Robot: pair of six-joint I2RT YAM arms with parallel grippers.
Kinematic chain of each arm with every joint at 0, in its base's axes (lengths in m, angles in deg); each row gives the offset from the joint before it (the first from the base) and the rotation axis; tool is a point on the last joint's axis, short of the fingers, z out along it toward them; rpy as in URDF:
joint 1: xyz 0 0 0.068 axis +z
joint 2: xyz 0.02 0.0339 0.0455 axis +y
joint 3: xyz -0.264 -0.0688 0 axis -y
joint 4: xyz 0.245 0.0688 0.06 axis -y
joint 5: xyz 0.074 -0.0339 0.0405 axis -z
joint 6: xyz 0.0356 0 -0.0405 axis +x
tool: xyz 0 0 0 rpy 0 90 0
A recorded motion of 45 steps. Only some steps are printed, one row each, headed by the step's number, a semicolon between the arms.
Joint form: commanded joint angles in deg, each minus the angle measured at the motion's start. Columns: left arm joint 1, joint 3, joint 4, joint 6, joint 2, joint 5; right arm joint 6, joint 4, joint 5, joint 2, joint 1, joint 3.
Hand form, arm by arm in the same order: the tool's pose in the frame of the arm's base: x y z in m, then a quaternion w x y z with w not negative. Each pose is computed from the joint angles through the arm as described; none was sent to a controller.
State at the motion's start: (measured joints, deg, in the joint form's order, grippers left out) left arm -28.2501 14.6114 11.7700 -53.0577 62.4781 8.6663; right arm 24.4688 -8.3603 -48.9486 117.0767 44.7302 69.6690
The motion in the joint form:
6: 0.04 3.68 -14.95 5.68 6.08 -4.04; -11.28 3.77 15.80 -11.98 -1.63 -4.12
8: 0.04 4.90 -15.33 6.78 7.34 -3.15; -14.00 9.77 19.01 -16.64 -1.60 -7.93
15: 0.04 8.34 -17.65 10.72 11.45 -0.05; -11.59 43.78 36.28 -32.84 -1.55 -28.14
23: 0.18 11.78 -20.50 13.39 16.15 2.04; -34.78 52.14 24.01 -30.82 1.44 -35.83
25: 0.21 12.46 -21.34 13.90 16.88 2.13; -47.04 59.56 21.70 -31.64 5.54 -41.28
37: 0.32 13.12 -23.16 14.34 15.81 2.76; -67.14 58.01 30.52 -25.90 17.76 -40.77
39: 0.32 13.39 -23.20 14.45 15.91 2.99; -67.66 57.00 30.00 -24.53 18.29 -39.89
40: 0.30 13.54 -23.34 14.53 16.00 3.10; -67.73 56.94 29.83 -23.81 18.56 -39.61
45: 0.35 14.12 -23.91 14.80 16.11 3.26; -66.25 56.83 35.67 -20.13 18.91 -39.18
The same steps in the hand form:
6: 0.1674 -0.0930 0.1212 0.22413 -0.14548 0.93764 -0.22231; 0.2717 0.2809 0.1864 0.20536 -0.33518 0.82412 0.40780
8: 0.1712 -0.0957 0.1227 0.21891 -0.13436 0.94016 -0.22389; 0.2652 0.2727 0.2033 0.27846 -0.35345 0.79848 0.39996
15: 0.1803 -0.1028 0.1232 0.19061 -0.09627 0.95114 -0.22302; 0.2295 0.2261 0.2403 0.54076 -0.26535 0.70105 0.38170
23: 0.1895 -0.1086 0.1201 0.15689 -0.07412 0.96128 -0.21407; 0.2003 0.2303 0.2034 0.55515 -0.47436 0.58573 0.35172
25: 0.1910 -0.1093 0.1198 0.15112 -0.07078 0.96336 -0.20996; 0.1714 0.2317 0.1929 0.59047 -0.55530 0.48676 0.32565
37: 0.1907 -0.1091 0.1248 0.14846 -0.06672 0.96336 -0.21319; 0.1275 0.2692 0.1649 0.58627 -0.67277 0.38870 0.22931
39: 0.1916 -0.1097 0.1257 0.14849 -0.06516 0.96301 -0.21522; 0.1265 0.2740 0.1606 0.57499 -0.68291 0.38610 0.23229
40: 0.1919 -0.1101 0.1259 0.14750 -0.06417 0.96315 -0.21555; 0.1259 0.2761 0.1582 0.57081 -0.68620 0.38527 0.23425
45: 0.1934 -0.1107 0.1276 0.14662 -0.06208 0.96337 -0.21580; 0.1295 0.2797 0.1414 0.55560 -0.68046 0.43274 0.20255

